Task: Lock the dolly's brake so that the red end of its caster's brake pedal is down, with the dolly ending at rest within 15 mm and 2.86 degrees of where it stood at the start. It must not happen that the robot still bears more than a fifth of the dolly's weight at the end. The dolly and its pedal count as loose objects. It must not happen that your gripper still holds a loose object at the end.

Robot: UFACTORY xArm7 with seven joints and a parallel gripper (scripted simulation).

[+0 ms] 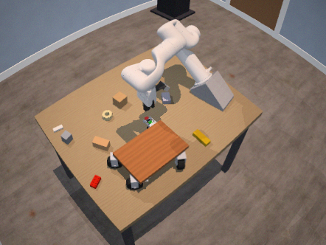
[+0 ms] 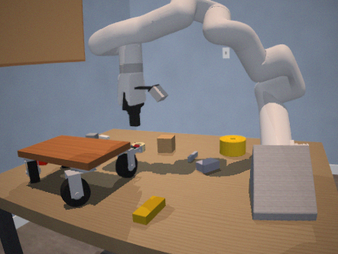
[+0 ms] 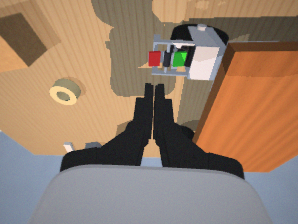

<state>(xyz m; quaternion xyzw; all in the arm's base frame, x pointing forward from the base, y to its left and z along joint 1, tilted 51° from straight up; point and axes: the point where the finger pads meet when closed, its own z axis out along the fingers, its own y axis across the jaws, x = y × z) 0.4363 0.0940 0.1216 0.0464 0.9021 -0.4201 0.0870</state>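
Right now my hand is 10 mm to the right of the brake pedal and 100 mm above it. From my hand the other things lie so: grey bar (150 mm behind, 160 mm to the right, 170 mm below); then cream ring (100 mm ahead, 210 mm to the right, 160 mm below); then tan cube (20 mm behind, 230 mm to the right, 150 mm below).
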